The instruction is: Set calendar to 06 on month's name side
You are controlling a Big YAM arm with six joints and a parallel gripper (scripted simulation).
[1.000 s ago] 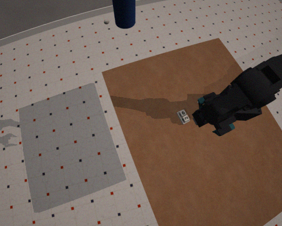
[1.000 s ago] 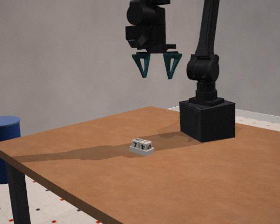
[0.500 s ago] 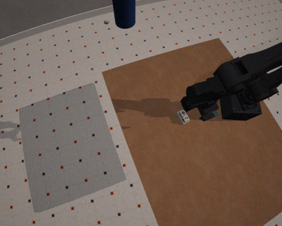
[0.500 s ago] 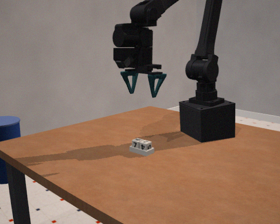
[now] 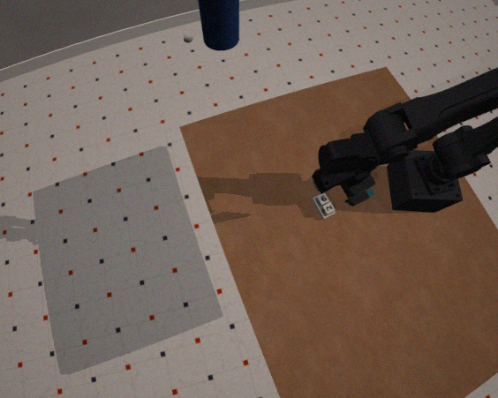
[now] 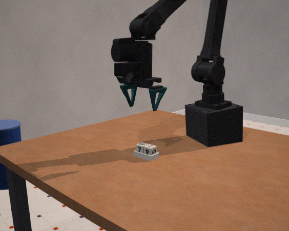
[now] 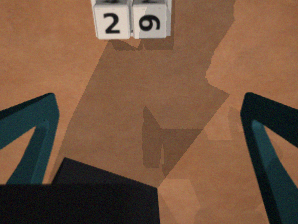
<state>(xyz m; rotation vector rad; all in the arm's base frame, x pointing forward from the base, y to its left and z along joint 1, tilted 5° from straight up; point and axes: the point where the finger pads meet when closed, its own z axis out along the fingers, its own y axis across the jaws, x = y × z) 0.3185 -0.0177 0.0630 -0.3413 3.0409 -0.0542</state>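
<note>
My hand is 14 cm above the white digit cube. Also, from my hand: white tray: 2 cm to the left, 16 cm below.
</note>
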